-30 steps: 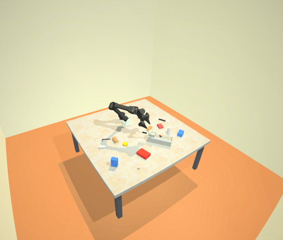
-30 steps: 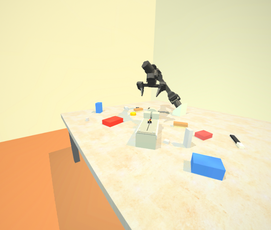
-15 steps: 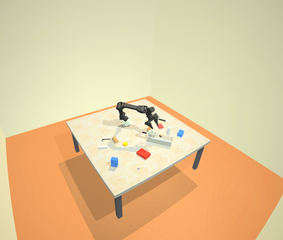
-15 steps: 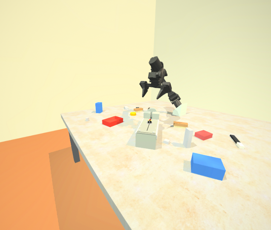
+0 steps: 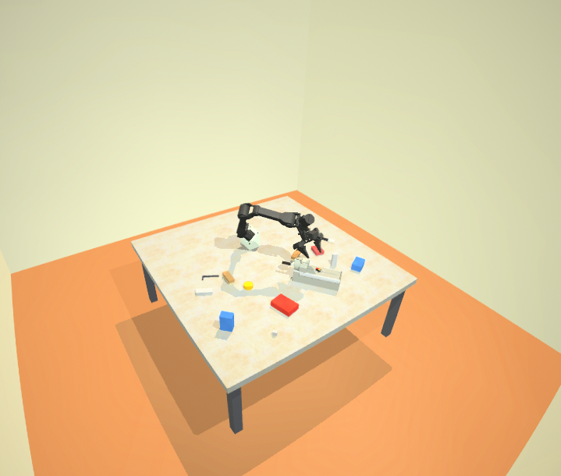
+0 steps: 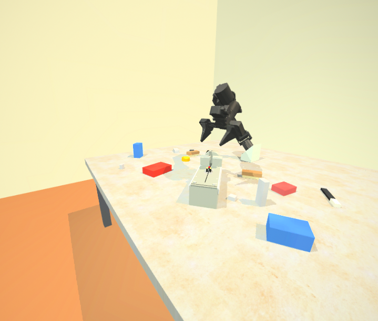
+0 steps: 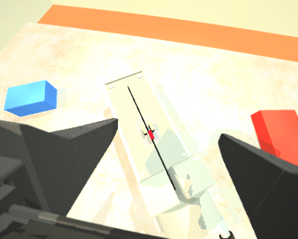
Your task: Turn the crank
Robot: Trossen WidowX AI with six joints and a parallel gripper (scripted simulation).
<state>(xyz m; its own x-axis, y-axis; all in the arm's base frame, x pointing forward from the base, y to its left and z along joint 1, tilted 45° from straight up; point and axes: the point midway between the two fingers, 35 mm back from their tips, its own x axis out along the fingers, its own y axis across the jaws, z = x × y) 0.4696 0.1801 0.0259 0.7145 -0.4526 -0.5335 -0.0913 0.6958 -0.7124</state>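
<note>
Right now the crank is 10 cm behind my gripper tip, 9 cm to the right of it and 8 cm below it. The rest, counted from my gripper tip: brown crank handle (11 cm to the right, 10 cm behind, 7 cm below); red pointer (9 cm below, 2 cm to the left, 1 cm ahead); small red block (22 cm to the left, 21 cm behind, 16 cm below).
</note>
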